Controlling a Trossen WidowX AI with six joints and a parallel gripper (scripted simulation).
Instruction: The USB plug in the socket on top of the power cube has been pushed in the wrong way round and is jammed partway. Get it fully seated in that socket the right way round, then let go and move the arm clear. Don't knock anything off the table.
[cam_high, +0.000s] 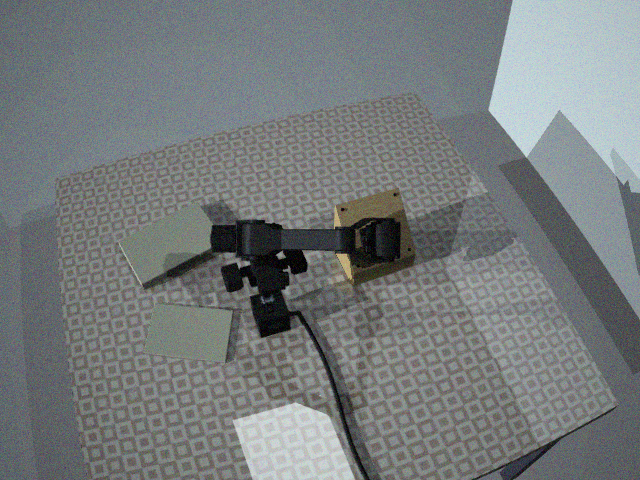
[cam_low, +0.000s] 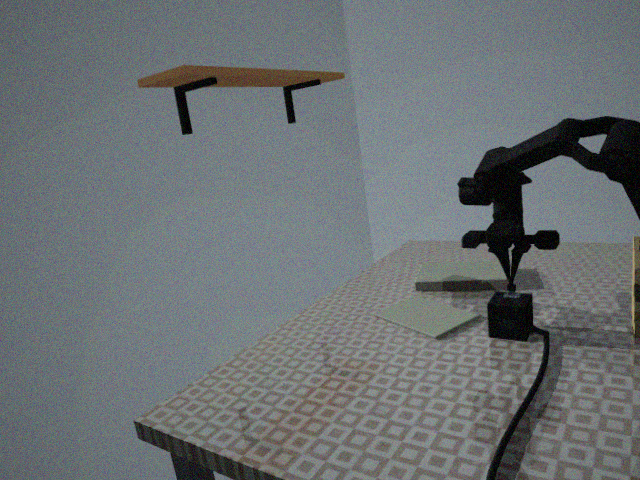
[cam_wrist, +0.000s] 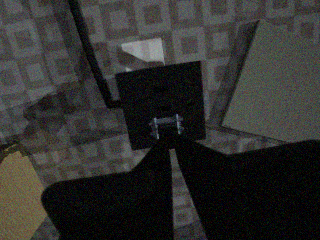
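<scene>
Right now the USB plug is 20 mm below my gripper tip. The rest, counted from my gripper tip: USB socket: 50 mm below; then pale sheet: 210 mm ahead, 20 mm to the right, 110 mm below.
</scene>
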